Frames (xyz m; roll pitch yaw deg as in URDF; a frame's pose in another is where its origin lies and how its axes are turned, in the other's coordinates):
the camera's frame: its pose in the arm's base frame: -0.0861 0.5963 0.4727 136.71 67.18 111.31
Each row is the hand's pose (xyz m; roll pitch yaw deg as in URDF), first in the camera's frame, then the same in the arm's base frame.
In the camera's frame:
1: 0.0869 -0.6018 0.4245 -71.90 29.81 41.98
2: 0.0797 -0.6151 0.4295 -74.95 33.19 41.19
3: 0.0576 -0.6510 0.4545 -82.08 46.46 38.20
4: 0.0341 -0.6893 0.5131 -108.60 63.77 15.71
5: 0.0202 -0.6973 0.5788 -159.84 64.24 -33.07
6: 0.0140 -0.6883 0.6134 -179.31 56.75 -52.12
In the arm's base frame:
1: 0.0065 -0.0454 0.1127 49.51 17.45 106.41
2: 0.0059 -0.0612 0.1144 47.85 16.22 109.77
3: 0.0150 -0.1092 0.1182 45.54 10.43 122.27
4: 0.0529 -0.1724 0.1131 40.84 6.15 143.39
5: 0.1092 -0.2090 0.1052 36.60 8.31 164.30
6: 0.1447 -0.2165 0.1036 35.76 10.91 176.11

